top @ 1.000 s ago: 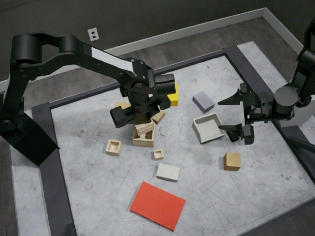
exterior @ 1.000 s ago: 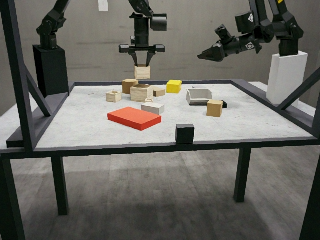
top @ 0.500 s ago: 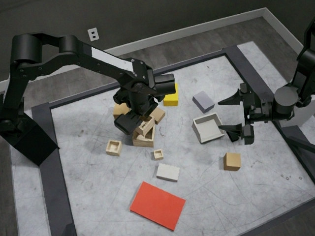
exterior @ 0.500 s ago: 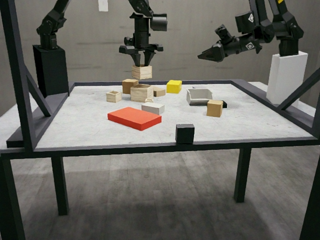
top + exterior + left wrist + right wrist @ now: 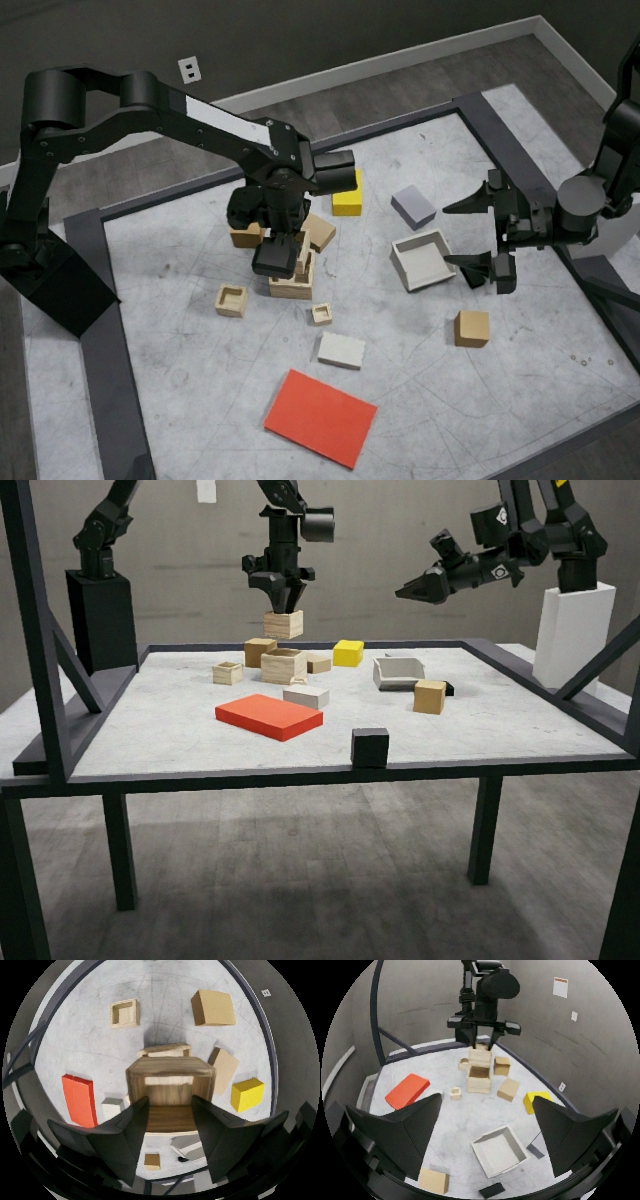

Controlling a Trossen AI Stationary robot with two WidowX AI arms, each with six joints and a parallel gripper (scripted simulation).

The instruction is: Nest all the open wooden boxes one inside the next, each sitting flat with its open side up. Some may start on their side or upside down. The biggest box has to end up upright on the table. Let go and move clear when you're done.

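Right now my left hand is 150 mm above the tan block, 100 mm short of it and 50 mm to the left of it. Round my left hand: red slab 260 mm behind, 160 mm below, 10 mm to the right; then white block 160 mm behind, 150 mm below, 70 mm to the right; then white tray 250 mm to the right, 140 mm below, 10 mm behind.
The white tray is 50 mm ahead of my right hand, 20 mm to the left of it and 190 mm below it. Round my right hand: black block: 20 mm ahead, 70 mm to the right, 210 mm below; grey block: 180 mm ahead, 10 mm to the left, 200 mm below; white block: 90 mm behind, 200 mm to the left, 200 mm below.
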